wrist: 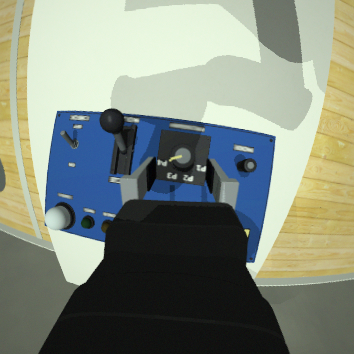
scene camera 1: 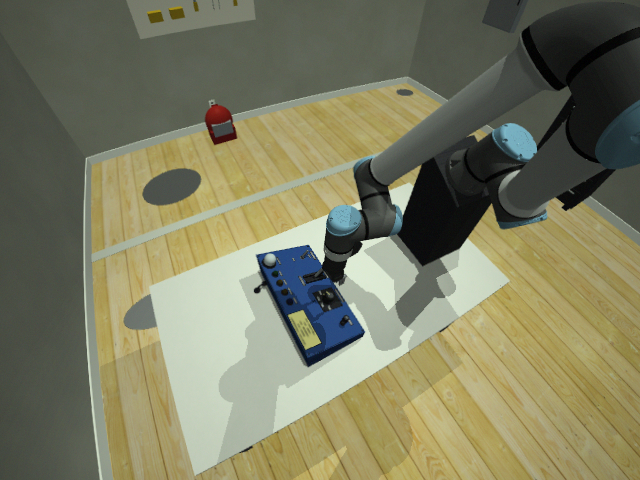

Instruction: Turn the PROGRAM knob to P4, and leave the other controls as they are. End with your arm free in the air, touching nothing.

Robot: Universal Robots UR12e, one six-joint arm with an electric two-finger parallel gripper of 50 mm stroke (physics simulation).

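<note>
The PROGRAM knob is a round grey-topped knob on a black square plate. In the wrist view its yellow pointer line is turned to the P4 label. P3, P2 and P1 labels follow around the knob. It sits on the blue control panel. My gripper is open, its fingers apart with nothing between them. It hangs above the panel, near the knob's side, and appears clear of the knob and the other controls.
A black ball-ended lever, a toggle switch, the MODE knob and a white dome stand on the panel. The panel lies on a white table. A red extinguisher stands by the wall.
</note>
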